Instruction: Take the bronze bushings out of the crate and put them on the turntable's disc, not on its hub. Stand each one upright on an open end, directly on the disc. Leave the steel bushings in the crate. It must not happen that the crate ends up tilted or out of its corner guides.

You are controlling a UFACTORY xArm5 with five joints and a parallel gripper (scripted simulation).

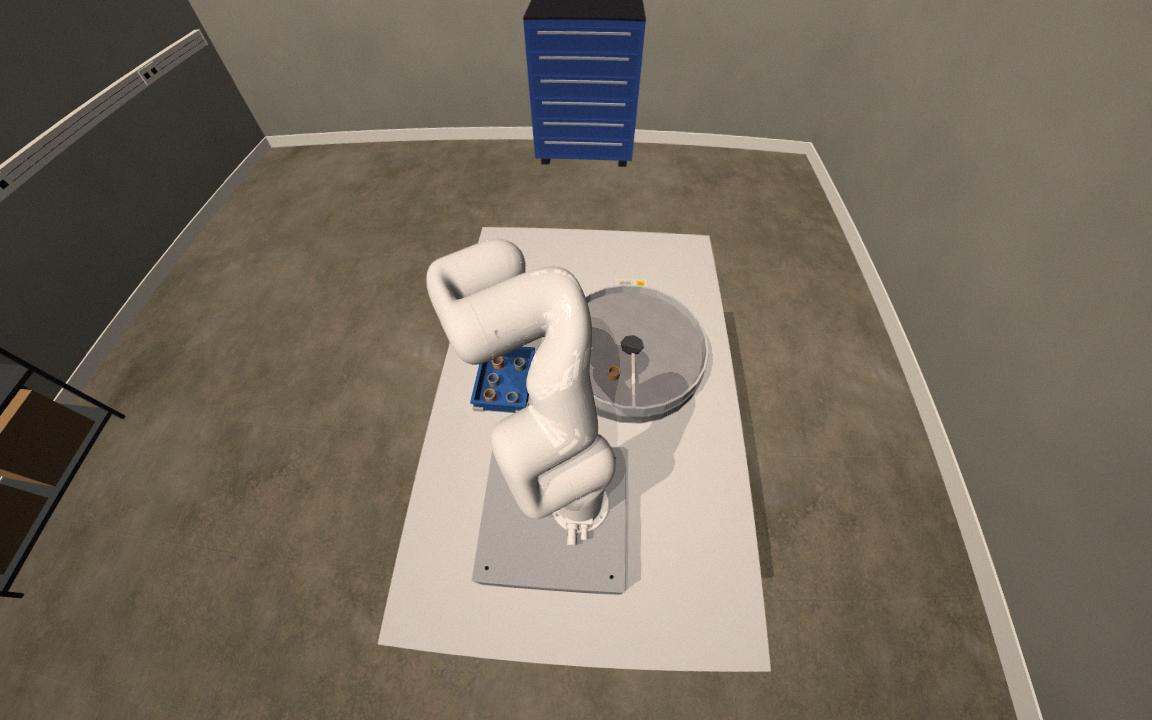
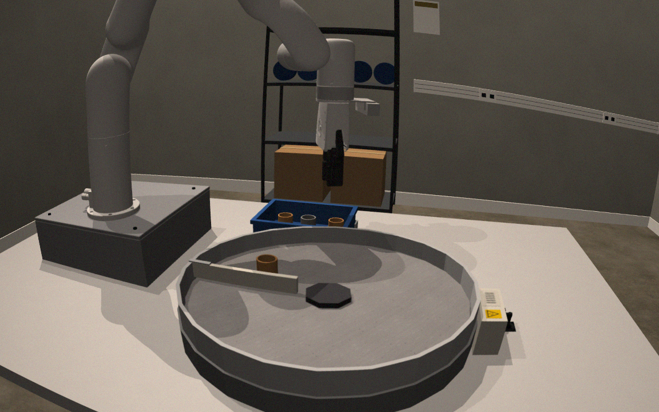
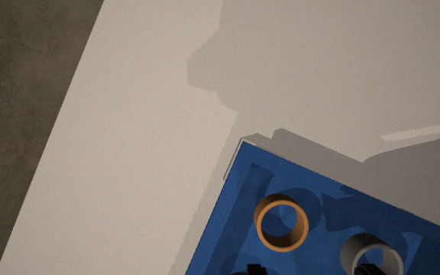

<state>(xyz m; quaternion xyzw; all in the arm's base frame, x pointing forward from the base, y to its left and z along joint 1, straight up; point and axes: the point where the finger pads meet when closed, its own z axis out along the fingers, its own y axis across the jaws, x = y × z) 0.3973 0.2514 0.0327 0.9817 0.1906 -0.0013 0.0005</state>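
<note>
Right now the blue crate is 50 mm behind my hand, 30 mm to the right of it and 100 mm below it. From my hand the other things lie so: turntable disc 60 mm ahead, 380 mm to the right, 80 mm below.
</note>
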